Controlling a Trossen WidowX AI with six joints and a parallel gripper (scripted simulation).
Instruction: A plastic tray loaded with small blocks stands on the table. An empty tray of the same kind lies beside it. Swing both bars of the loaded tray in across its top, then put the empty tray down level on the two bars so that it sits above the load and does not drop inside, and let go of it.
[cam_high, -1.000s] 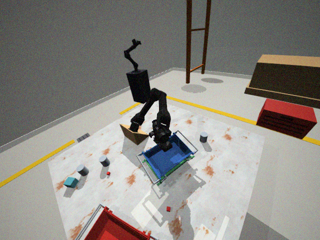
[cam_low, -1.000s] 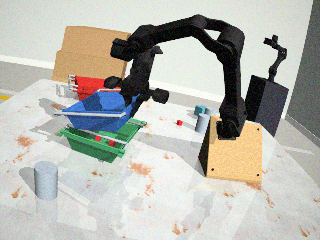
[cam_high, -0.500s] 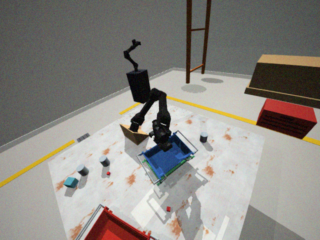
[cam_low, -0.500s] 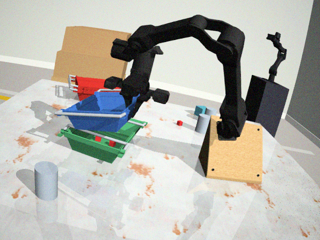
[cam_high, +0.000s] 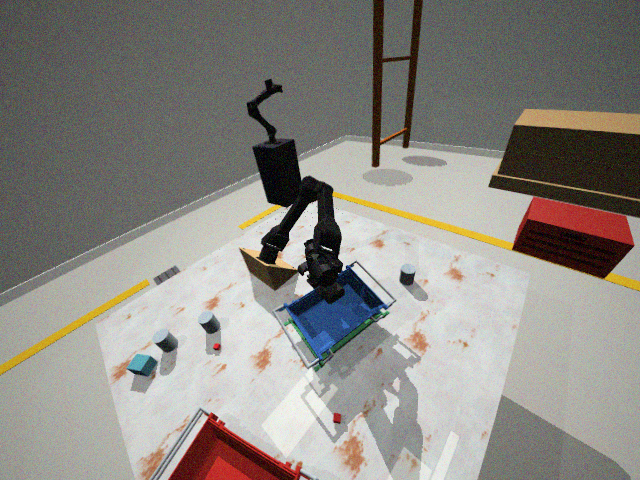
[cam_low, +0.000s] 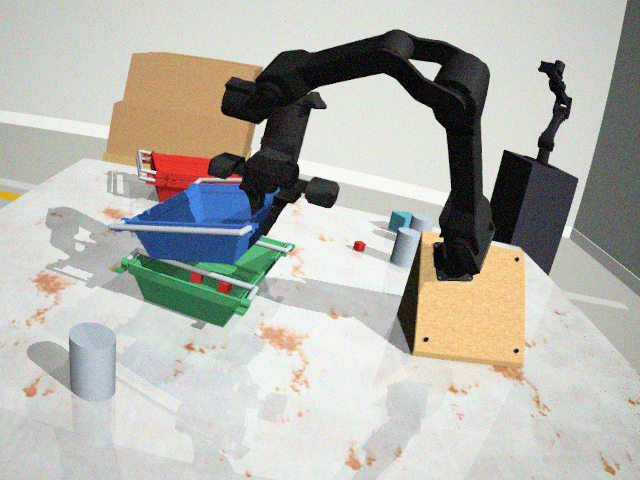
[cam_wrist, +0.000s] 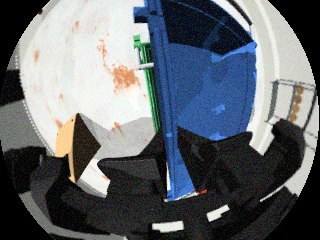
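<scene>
My gripper tip is now 70 mm short of the blue tray, 30 mm to the left of it and 20 mm below it. The rest, counted from my gripper tip: teal block 500 mm to the right, 420 mm behind, 90 mm below.
</scene>
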